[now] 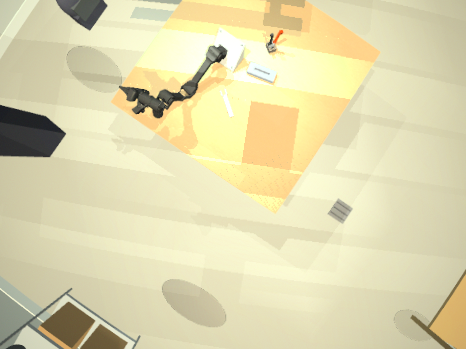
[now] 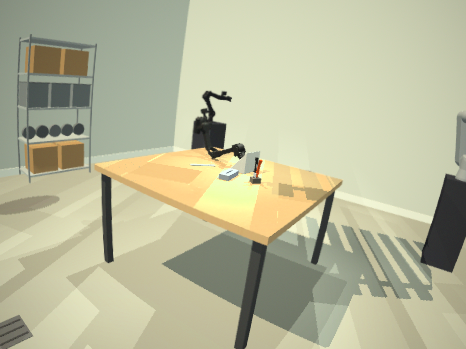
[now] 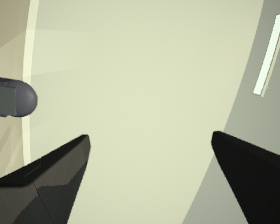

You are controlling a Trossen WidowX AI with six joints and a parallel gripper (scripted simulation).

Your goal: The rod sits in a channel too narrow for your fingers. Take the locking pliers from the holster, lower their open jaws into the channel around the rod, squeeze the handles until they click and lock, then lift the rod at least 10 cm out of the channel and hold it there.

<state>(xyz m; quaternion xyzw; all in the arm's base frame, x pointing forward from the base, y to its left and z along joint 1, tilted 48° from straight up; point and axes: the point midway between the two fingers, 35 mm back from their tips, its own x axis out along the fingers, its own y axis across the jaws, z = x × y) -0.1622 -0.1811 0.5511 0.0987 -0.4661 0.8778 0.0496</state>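
The orange handle lies 80 cm to the left of my gripper tip, 41 cm ahead of it and 21 cm below it. From my gripper tip the other things lie so: small grey holster: 78 cm to the left, 40 cm ahead, 30 cm below; then channel block: 60 cm to the left, 45 cm ahead, 29 cm below.
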